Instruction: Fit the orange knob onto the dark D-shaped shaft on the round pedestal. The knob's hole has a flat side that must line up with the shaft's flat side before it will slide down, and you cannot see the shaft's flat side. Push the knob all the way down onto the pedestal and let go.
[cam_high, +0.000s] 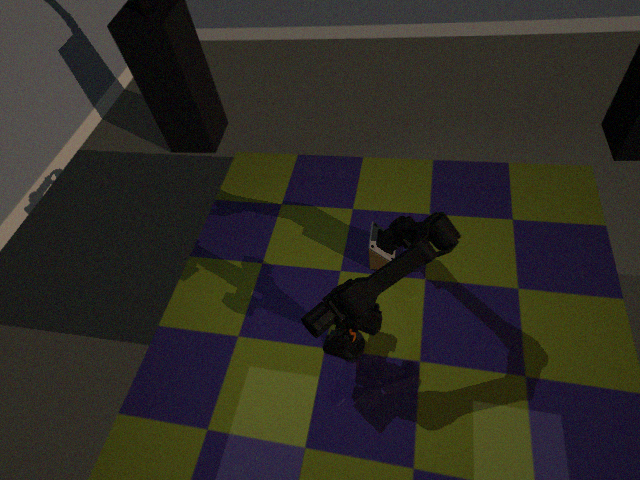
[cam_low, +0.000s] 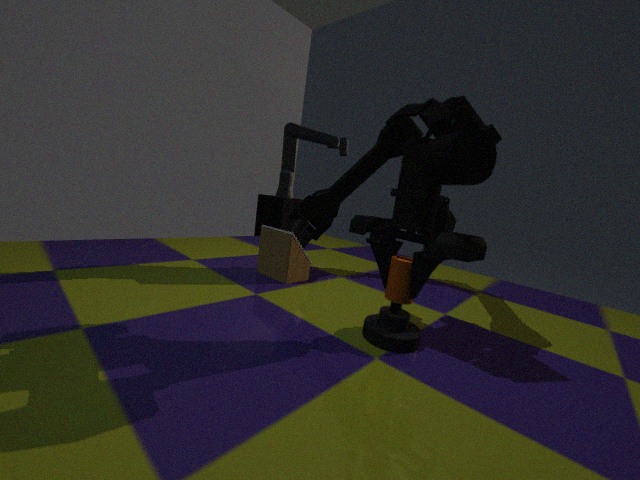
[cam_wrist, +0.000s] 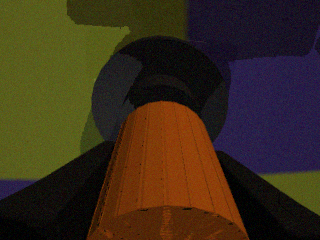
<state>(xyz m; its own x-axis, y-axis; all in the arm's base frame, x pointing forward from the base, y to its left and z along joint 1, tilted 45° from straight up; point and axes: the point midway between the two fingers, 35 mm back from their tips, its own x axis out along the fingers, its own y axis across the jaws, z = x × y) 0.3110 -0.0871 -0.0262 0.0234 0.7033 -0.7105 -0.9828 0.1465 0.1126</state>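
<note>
The orange knob is 20 mm above my gripper tip. Also, from my gripper tip: dark pedestal: 40 mm below.
</note>
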